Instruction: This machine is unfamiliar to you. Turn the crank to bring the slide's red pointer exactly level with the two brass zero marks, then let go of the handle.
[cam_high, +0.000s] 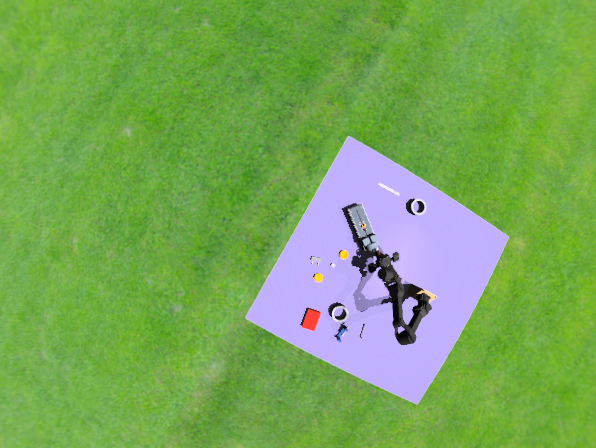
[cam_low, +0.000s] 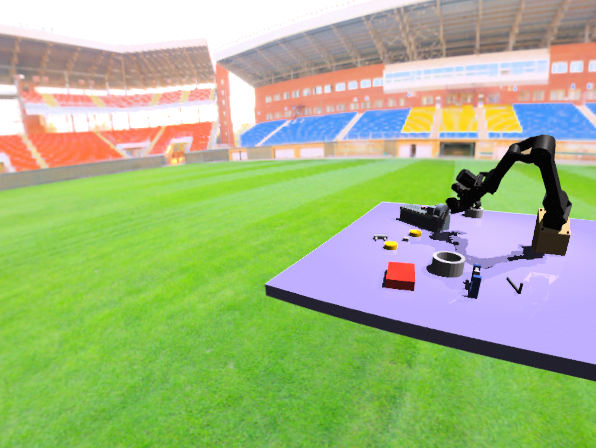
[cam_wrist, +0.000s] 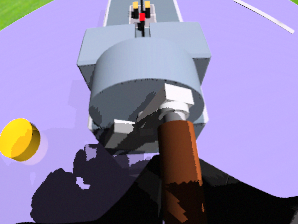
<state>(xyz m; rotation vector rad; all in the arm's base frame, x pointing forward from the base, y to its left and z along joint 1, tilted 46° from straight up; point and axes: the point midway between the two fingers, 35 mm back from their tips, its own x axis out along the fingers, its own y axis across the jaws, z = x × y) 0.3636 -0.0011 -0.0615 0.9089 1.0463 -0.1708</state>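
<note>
Now: the brown crank handle 3 cm above my gripper tip, 1 cm to the left of it and 1 cm behind it. The rest, counted from my gripper tip: red pointer: 13 cm ahead, 6 cm to the right, 1 cm below; white bar: 37 cm to the right, 13 cm ahead, 9 cm below; small grey bracket: 25 cm ahead, 24 cm to the left, 8 cm below.
</note>
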